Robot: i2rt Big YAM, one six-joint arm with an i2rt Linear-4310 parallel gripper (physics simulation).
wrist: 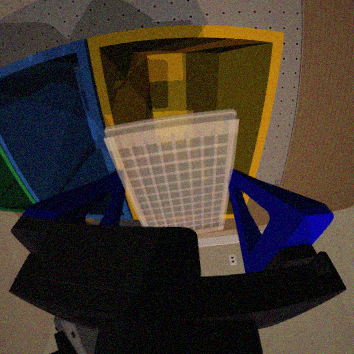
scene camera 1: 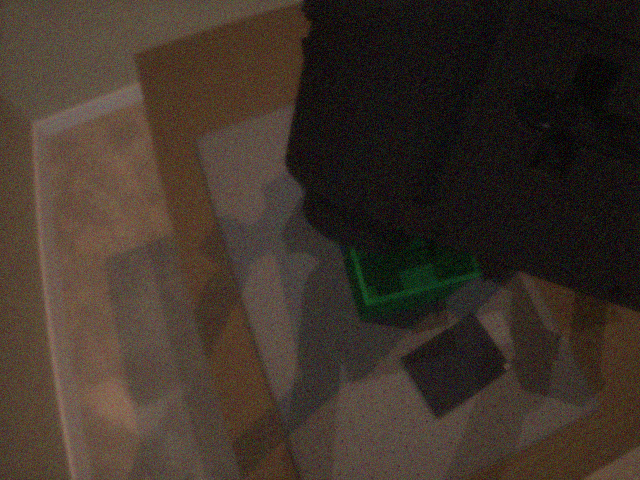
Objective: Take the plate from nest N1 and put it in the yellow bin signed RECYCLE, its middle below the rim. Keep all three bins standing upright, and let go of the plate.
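Frame: origin at the arm's base, x ahead, y left, z up, level; metres.
Seen in the pictures: gripper, between the fingertips: (wrist: 176,175).
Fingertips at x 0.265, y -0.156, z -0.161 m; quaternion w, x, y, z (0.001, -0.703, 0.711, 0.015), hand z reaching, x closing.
Pixels of each thing's middle, then the offset from my fingertips to it. "*": a spot on its surface instead. Level surfaces: height alone.
- plate, middle of its body: (wrist: 179,191) 0.002 m right, 0.017 m back, 0.001 m up
- yellow bin, a spot on its surface: (wrist: 277,75) * 0.072 m right, 0.075 m ahead, 0.017 m down
- blue bin, middle of its body: (wrist: 90,124) 0.124 m left, 0.009 m ahead, 0.108 m down
- green bin, middle of its body: (scene camera 1: 401,267) (wrist: 23,133) 0.256 m left, 0.005 m ahead, 0.108 m down
- dark square, a spot on its surface: (scene camera 1: 454,364) * 0.434 m left, 0.059 m back, 0.186 m down
- grey perforated board, height of its surface: 0.197 m down
In the wrist view my gripper (wrist: 176,175) is shut on the plate (wrist: 175,177), a clear well plate with a grid, one blue finger at each long side. The plate is tilted, and its far end overlaps the opening of the yellow bin (wrist: 277,75), which stands upright. The plate's far end lies over the bin's inside in the view; how high it is against the rim I cannot tell. The RECYCLE sign does not show. In the scene view the black arm hides the gripper, the plate and the yellow bin. Nest N1 cannot be made out.
The blue bin (wrist: 50,117) stands directly left of the yellow bin in the wrist view, with the green bin (scene camera 1: 421,297) (wrist: 12,187) beyond it. In the scene view a dark square (scene camera 1: 454,364) lies on the grey perforated board (scene camera 1: 382,428), near the green bin.
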